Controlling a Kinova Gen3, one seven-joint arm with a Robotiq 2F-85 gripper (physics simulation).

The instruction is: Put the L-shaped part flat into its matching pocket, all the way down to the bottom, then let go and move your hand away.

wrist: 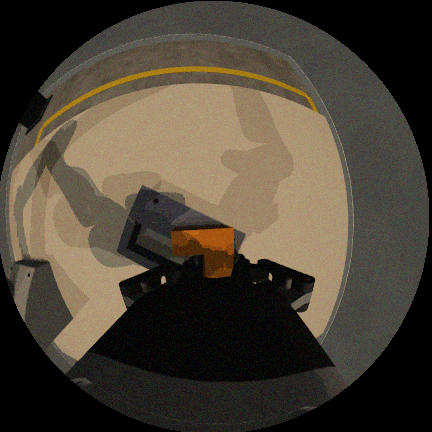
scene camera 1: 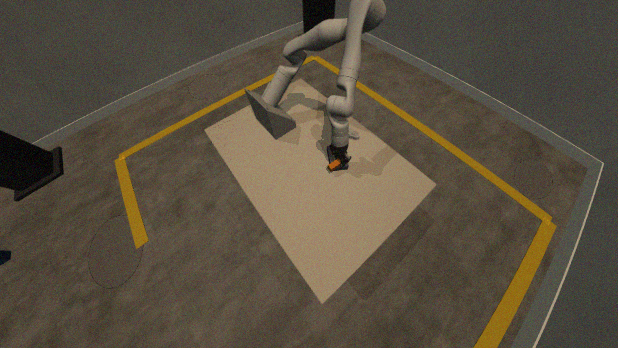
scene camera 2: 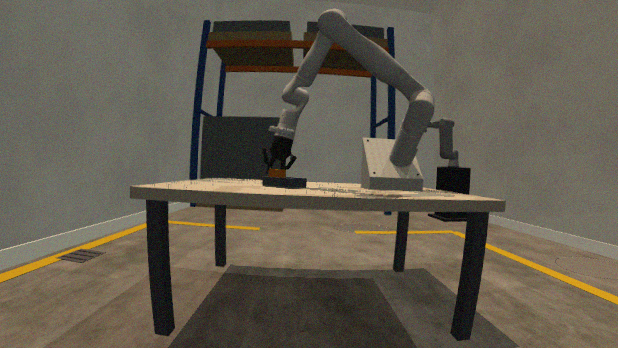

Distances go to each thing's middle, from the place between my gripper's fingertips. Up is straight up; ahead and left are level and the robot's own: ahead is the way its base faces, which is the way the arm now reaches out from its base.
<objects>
My hand is 4 cm past the dark grey pocket block (wrist: 146,238), 3 cm to the right of it and 1 cm above it. The rest, counted from my hand: orange L-shaped part (wrist: 215,243): 2 cm behind, 2 cm above, 1 cm to the right.
</objects>
